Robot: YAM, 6 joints.
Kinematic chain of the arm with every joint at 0, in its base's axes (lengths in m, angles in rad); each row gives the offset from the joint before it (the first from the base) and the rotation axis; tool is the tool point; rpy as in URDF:
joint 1: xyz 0 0 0.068 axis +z
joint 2: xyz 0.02 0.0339 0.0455 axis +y
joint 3: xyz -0.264 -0.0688 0 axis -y
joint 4: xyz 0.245 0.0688 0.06 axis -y
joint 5: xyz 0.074 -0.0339 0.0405 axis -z
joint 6: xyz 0.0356 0 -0.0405 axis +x
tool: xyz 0 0 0 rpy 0 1.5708 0
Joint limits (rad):
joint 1: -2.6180..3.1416
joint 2: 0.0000..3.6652
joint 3: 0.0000..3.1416
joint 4: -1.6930..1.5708
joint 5: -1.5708..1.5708
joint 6: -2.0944..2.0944
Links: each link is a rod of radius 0.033 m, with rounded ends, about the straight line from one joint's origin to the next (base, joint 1, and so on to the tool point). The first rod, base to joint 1, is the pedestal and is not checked.
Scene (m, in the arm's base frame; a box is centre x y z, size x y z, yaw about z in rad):
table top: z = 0
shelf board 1: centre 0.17 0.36 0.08 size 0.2 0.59 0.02 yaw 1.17
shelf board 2: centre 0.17 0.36 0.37 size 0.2 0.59 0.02 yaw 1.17
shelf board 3: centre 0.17 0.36 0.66 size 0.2 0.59 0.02 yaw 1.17
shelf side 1: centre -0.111 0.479 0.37 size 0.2 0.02 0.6 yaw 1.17
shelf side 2: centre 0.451 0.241 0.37 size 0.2 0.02 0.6 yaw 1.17
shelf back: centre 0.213 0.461 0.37 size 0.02 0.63 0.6 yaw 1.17
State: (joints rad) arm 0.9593 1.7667 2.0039 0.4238 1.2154 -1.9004
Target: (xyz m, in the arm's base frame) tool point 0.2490 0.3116 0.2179
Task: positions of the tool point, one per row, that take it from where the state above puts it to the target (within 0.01 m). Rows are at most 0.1 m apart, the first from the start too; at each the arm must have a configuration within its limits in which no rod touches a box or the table.
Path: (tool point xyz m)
1: 0.2108 0.2064 0.5497
2: 0.1773 0.1399 0.5414
3: 0.1949 0.1555 0.4643
4: 0.1994 0.1570 0.3814
5: 0.1900 0.1442 0.2975
6: 0.1670 0.1181 0.2179
7: 0.2006 0.1767 0.2339
8: 0.2290 0.2424 0.2340
9: 0.2490 0.3116 0.2179

